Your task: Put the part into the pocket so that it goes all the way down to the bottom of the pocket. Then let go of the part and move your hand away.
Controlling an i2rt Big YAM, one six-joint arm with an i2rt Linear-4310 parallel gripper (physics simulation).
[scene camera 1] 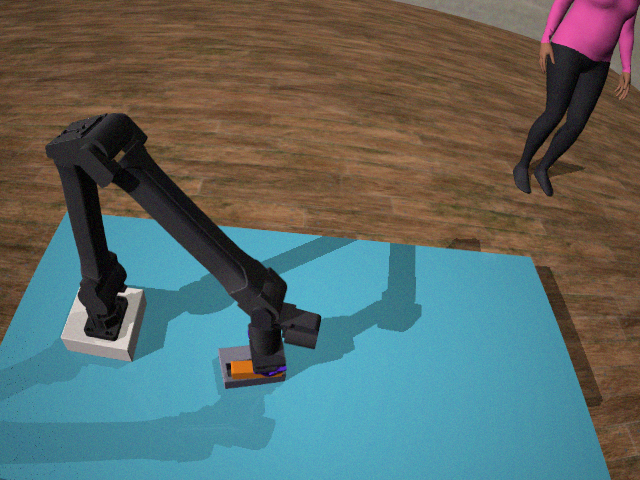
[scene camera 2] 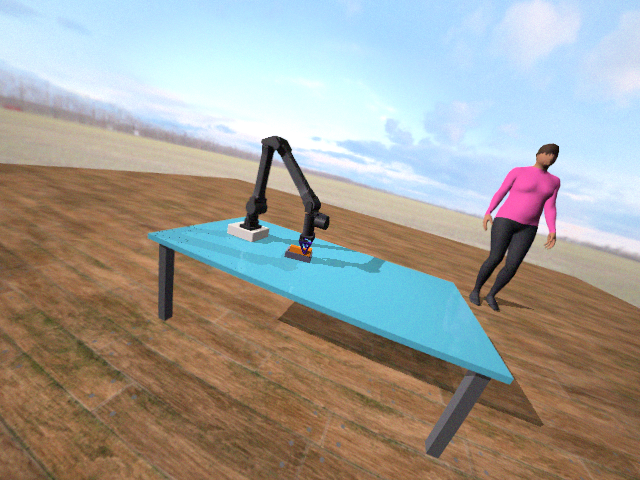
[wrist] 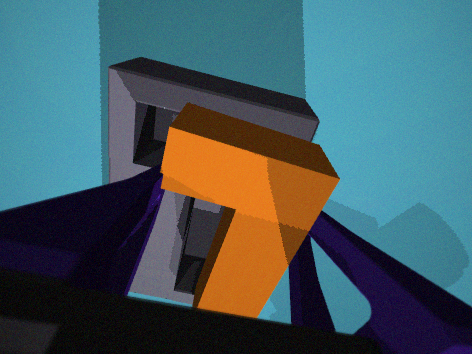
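Seen in the pictures: gripper, between the fingertips: (scene camera 1: 266, 363) (scene camera 2: 305, 251) (wrist: 233, 192); arm's base, origin of its link: (scene camera 1: 107, 318) (scene camera 2: 250, 227).
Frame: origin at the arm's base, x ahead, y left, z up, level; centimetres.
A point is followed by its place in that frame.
Note:
The orange L-shaped part (scene camera 1: 241, 369) @(y -8.3, x 34.1, z 1.0 cm) (scene camera 2: 295, 248) @(y -8.9, x 35.1, z 0.3 cm) (wrist: 220, 160) @(y -3.3, x 41.5, z 1.0 cm) is between the purple fingers of my gripper (scene camera 1: 269, 370) @(y -4.9, x 39.4, z -1.0 cm) (scene camera 2: 305, 251) @(y -4.9, x 39.4, z -1.0 cm) (wrist: 233, 192) @(y -4.9, x 39.4, z -1.0 cm), which is shut on it. The grey block with the pocket (scene camera 1: 233, 353) @(y -2.6, x 31.7, z -2.1 cm) (scene camera 2: 296, 255) (wrist: 121, 125) @(y 0.8, x 39.2, z -2.1 cm) lies on the table under the part. In the wrist view the part stands above the block's top and is shifted to the right over its rim, and the pocket's dark opening shows to the left of the part and inside its L. The part's underside is hidden, and so is the far end of the block.
The arm's white base block (scene camera 1: 98, 348) @(y -7.7, x -0.4, z -1.8 cm) (scene camera 2: 248, 231) @(y -7.6, x 4.2, z -0.1 cm) stands on the blue table (scene camera 1: 413, 403) @(y -10.8, x 74.3, z -5.7 cm) (scene camera 2: 392, 310) @(y -23.1, x 88.6, z -5.7 cm), left of the pocket block in scene camera 1. A person in a pink top (scene camera 1: 591, 28) (scene camera 2: 527, 198) stands on the wooden floor beyond the table.

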